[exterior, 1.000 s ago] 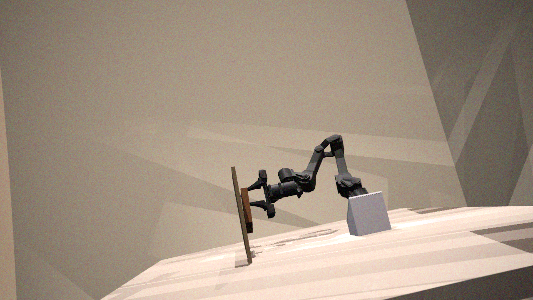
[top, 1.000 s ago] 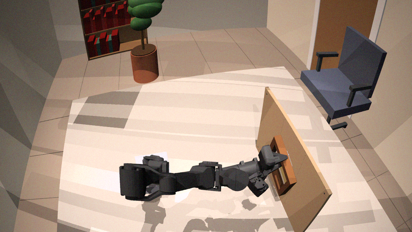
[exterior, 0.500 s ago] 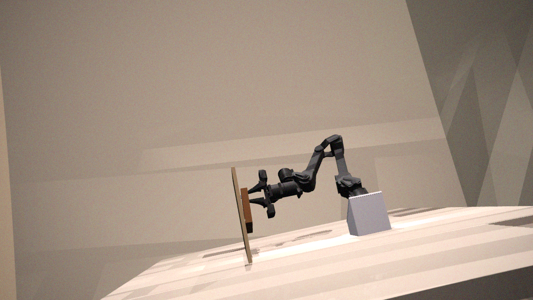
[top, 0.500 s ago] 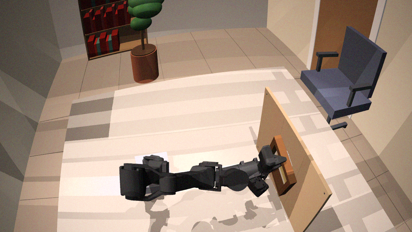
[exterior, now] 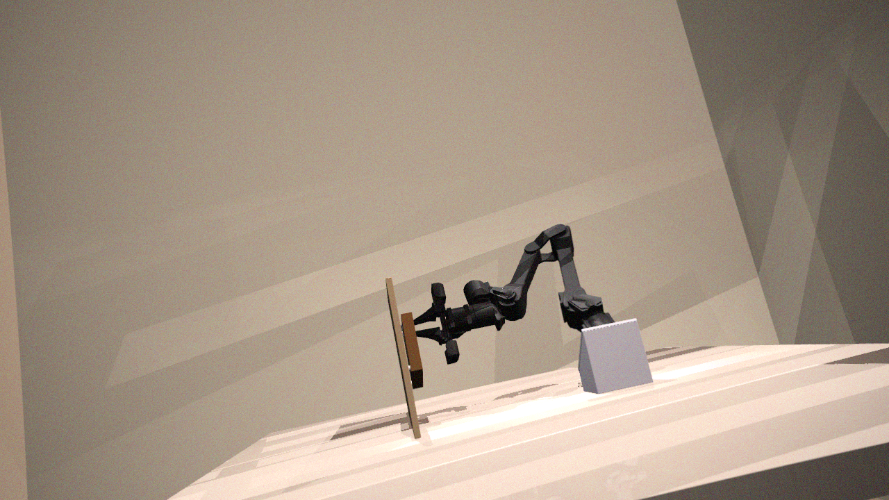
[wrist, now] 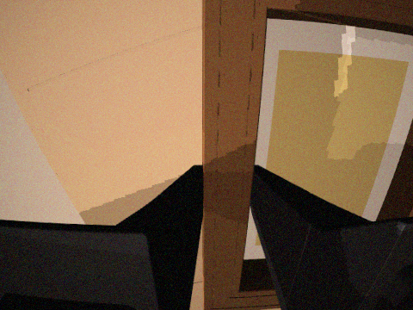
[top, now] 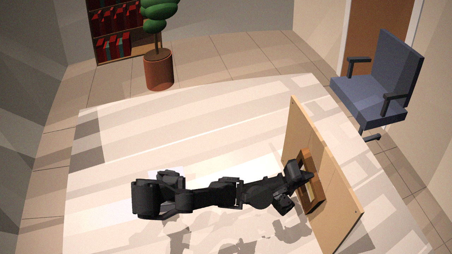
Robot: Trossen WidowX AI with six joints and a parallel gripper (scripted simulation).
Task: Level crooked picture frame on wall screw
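The picture frame is 10 mm ahead of my gripper tip, 20 mm to the left of it and 50 mm below it. Round my gripper tip: board wall 20 mm ahead, 20 mm to the left, 50 mm below.
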